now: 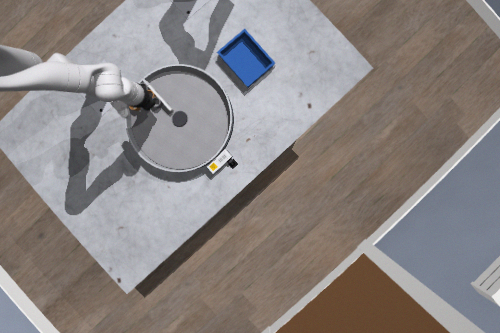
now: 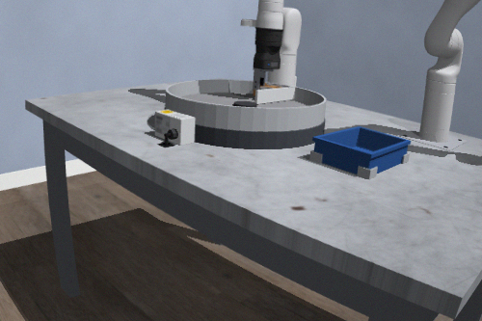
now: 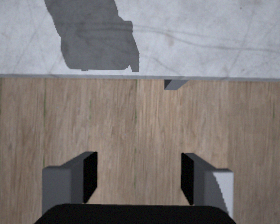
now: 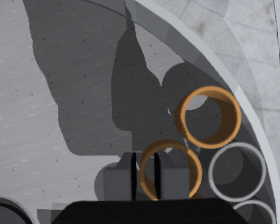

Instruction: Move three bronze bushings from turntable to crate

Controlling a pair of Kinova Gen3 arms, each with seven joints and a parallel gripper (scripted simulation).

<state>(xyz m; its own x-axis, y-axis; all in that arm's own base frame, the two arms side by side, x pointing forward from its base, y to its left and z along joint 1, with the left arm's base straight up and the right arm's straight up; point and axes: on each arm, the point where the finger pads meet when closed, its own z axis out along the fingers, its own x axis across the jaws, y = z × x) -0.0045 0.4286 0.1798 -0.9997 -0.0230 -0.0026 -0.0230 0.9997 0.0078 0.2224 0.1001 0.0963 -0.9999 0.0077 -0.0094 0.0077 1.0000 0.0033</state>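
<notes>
My right hand is 410 mm to the right of the blue crate, 150 mm short of it and 70 mm above it. Also, from my right hand: turntable: 120 mm ahead, 50 mm to the left, 40 mm below.
</notes>
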